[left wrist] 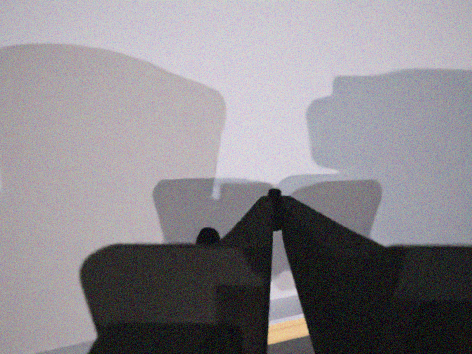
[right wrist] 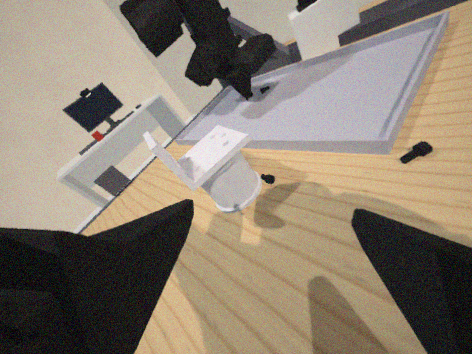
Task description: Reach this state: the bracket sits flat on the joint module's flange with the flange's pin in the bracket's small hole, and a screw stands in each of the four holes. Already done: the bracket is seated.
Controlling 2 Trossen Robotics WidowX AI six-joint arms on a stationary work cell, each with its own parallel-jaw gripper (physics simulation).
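Places are measured from the left arm's base along level axes (x ahead, y left, z up), in millimetres.
Where they show: left gripper, fingertip midpoint: (left wrist: 274, 205) (right wrist: 247, 96); right gripper, fingertip midpoint: (right wrist: 271, 211).
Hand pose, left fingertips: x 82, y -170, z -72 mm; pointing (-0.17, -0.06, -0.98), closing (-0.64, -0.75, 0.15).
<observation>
Things, the pixels of their top centre, and the offset from my left fingertips. "*": a spot on its surface instead. Level surfaces: height alone.
- grey-white joint module, top centre: (right wrist: 207, 152) 54 mm up, 264 mm ahead, 12 mm left
- tray, top centre: (left wrist: 74, 177) (right wrist: 263, 98) 6 mm up, 67 mm ahead, 42 mm left
- second black screw, top centre: (left wrist: 203, 256) (right wrist: 263, 86) 5 mm up, 6 mm ahead, 40 mm left
- tray's corner, surface spot: (right wrist: 416, 151) * 3 mm down, 284 mm ahead, 174 mm left
- wooden table, surface height: 10 mm down
- white block-like object, surface spot: (right wrist: 322, 30) * 30 mm up, 32 mm back, 164 mm left
The white bracket (right wrist: 207, 152) sits on the flange of the grey-white joint module (right wrist: 232, 186) in the right wrist view; its holes are too small to judge. My left gripper (left wrist: 274, 205) (right wrist: 247, 96) is closed low over the tray (left wrist: 267, 65) (right wrist: 320, 146), with a black screw (left wrist: 274, 194) between its fingertips. A second black screw (left wrist: 208, 236) (right wrist: 265, 90) lies on the tray beside it, partly hidden in the left wrist view. My right gripper (right wrist: 271, 211) is open and empty. Black screws lie on the table beside the module (right wrist: 268, 178) and near the tray's corner (right wrist: 416, 151).
The tray's raised wall stands behind the joint module on the wooden table (right wrist: 280, 260). The left arm (right wrist: 210, 40) reaches over the tray's far left part. A white block-like object (right wrist: 322, 30) stands behind the tray. A desk with a monitor (right wrist: 93, 106) is in the background.
</observation>
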